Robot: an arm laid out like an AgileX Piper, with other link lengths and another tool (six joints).
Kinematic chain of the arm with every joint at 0, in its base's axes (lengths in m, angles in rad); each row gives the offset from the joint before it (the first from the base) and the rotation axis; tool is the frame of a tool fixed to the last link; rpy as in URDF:
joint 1: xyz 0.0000 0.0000 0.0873 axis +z
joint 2: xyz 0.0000 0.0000 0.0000 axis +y
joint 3: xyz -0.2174 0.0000 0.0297 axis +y
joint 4: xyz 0.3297 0.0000 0.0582 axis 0.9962 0 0.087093
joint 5: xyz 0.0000 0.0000 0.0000 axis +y
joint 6: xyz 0.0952 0.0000 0.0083 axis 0.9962 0 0.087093
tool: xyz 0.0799 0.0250 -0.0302 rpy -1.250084 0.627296 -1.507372
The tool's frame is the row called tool.
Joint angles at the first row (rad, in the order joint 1, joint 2, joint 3, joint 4, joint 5, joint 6):
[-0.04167 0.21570 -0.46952 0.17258 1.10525 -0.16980]
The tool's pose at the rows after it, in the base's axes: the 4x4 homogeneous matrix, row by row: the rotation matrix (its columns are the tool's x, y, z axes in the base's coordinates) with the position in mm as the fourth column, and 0 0 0 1 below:
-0.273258 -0.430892 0.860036 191.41; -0.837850 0.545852 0.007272 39.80; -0.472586 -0.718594 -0.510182 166.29; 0 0 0 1
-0.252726 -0.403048 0.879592 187.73; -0.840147 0.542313 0.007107 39.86; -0.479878 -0.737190 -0.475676 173.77; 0 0 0 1
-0.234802 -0.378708 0.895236 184.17; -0.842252 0.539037 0.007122 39.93; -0.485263 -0.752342 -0.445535 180.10; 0 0 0 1
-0.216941 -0.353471 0.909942 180.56; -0.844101 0.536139 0.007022 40.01; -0.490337 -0.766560 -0.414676 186.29; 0 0 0 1
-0.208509 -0.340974 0.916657 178.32; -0.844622 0.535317 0.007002 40.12; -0.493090 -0.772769 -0.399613 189.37; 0 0 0 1
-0.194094 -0.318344 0.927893 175.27; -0.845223 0.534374 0.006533 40.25; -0.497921 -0.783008 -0.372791 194.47; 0 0 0 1
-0.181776 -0.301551 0.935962 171.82; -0.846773 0.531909 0.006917 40.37; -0.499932 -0.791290 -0.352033 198.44; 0 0 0 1
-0.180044 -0.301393 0.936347 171.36; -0.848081 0.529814 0.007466 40.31; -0.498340 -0.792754 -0.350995 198.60; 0 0 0 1
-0.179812 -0.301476 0.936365 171.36; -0.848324 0.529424 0.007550 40.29; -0.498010 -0.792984 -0.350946 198.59; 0 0 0 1
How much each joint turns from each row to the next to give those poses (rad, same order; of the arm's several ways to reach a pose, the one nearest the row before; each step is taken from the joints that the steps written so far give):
[0.00005 -0.04136 -0.00002 -0.00004 0.00175 0.00005]
[-0.00005 -0.04117 0.00004 0.00003 0.00175 -0.00266]
[-0.00002 -0.03595 -0.00001 0.00002 0.00227 -0.00241]
[-0.00004 -0.03544 0.00000 0.00004 0.00146 -0.00205]
[-0.00001 -0.01899 -0.00001 0.00001 0.00251 -0.00001]
[0.00005 -0.02913 -0.00001 -0.00005 0.00002 0.00005]
[0.00009 -0.02646 0.00000 -0.00008 0.00437 -0.00140]
[0.00000 -0.00232 0.00000 -0.00001 0.00148 -0.00228]
[-0.00003 0.00002 -0.00001 0.00004 -0.00001 -0.00051]

